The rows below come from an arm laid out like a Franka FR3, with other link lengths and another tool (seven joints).
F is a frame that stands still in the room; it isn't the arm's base.
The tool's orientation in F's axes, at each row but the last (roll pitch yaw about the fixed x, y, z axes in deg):
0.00 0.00 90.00
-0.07 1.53 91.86
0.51 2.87 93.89
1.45 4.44 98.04
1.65 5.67 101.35
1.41 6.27 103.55
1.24 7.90 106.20
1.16 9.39 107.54
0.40 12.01 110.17
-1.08 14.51 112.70
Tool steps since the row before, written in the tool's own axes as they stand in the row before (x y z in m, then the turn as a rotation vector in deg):
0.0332 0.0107 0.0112 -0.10 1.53 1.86
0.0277 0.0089 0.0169 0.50 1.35 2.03
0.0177 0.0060 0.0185 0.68 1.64 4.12
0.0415 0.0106 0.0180 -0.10 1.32 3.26
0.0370 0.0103 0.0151 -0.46 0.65 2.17
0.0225 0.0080 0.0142 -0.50 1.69 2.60
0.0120 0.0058 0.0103 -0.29 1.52 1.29
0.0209 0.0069 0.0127 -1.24 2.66 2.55
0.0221 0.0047 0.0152 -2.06 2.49 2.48
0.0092 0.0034 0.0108 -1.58 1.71 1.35
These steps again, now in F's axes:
-0.0107 0.0332 0.0112 -1.53 -0.10 1.86
-0.0098 0.0278 0.0161 -1.37 0.51 2.01
-0.0071 0.0182 0.0176 -1.66 0.78 4.10
-0.0160 0.0410 0.0150 -1.25 -0.02 3.29
-0.0172 0.0356 0.0117 -0.53 -0.35 2.22
-0.0130 0.0215 0.0118 -1.53 -0.58 2.68
-0.0091 0.0112 0.0087 -1.40 -0.52 1.35
-0.0132 0.0197 0.0093 -2.25 -1.55 2.77
-0.0129 0.0217 0.0103 -1.81 -2.26 2.87
-0.0078 0.0093 0.0081 -1.14 -1.78 1.67

